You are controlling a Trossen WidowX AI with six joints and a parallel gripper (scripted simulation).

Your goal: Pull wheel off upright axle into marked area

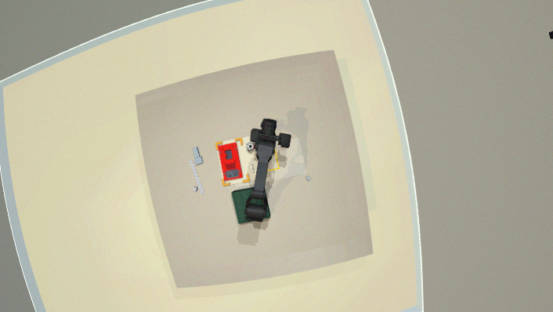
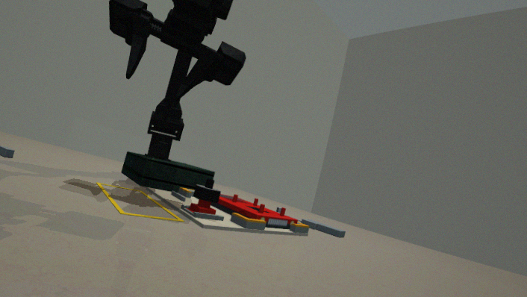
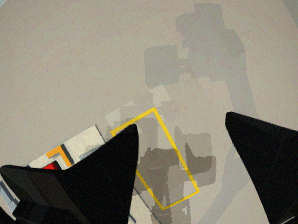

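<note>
Now: gripper tip 5 cm past the dark ribbed disc, 13 cm to the right of it and 11 cm above it.
</note>
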